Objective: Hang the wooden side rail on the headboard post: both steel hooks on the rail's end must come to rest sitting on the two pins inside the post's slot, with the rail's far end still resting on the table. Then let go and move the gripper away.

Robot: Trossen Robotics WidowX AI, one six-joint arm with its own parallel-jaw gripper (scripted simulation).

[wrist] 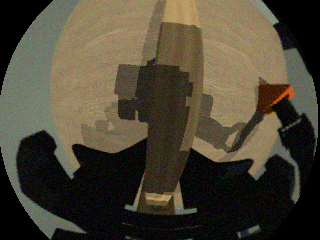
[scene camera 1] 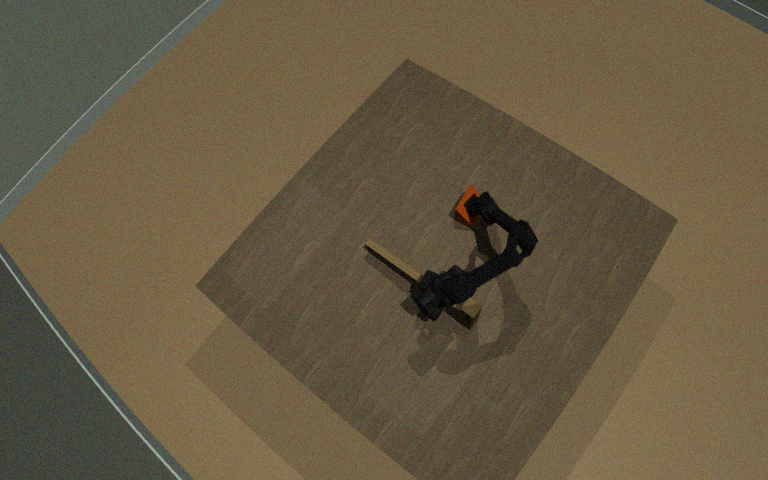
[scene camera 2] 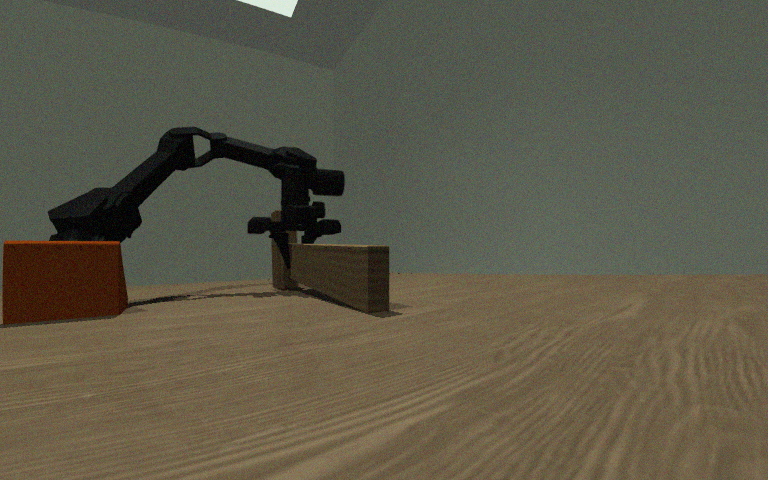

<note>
In view: the gripper (scene camera 2: 296, 268) and a wooden side rail (scene camera 2: 358, 275).
The wooden side rail also shows in scene camera 1 (scene camera 1: 385, 256). The gripper is seen too in the wrist view (wrist: 163, 139).
</note>
